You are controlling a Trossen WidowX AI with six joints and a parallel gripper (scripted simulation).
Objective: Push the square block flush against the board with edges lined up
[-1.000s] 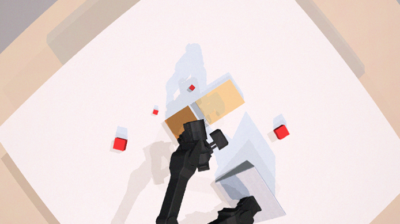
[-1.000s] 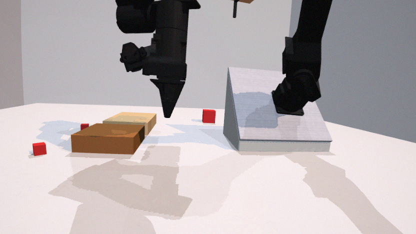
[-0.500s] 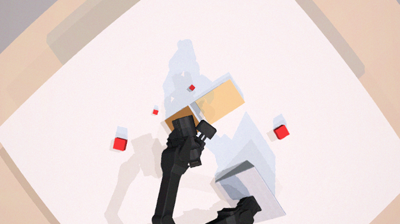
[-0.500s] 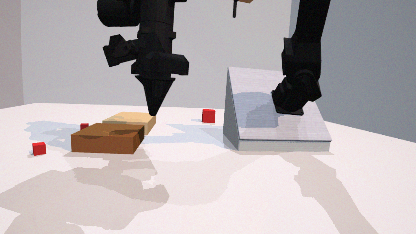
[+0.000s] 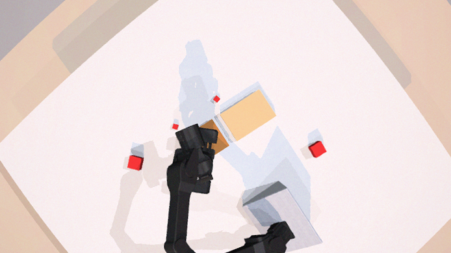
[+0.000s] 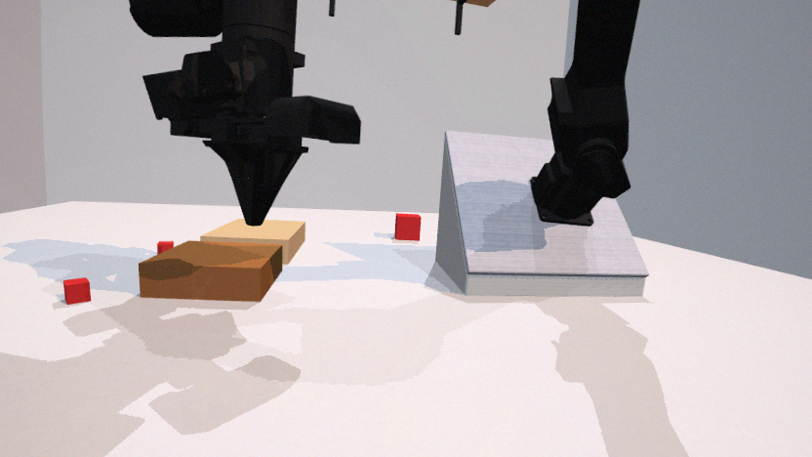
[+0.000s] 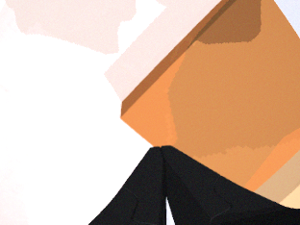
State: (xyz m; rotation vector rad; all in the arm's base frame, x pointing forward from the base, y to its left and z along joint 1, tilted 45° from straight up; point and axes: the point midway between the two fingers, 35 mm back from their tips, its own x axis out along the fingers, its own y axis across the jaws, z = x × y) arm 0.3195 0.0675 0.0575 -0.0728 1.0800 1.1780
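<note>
Right now my gripper tip is 5 cm above the brown square block, 4 cm short of it and 3 cm to the left of it. From my gripper tip the other things lie so: tan board (19 cm to the right, 5 cm below, 4 cm ahead).
</note>
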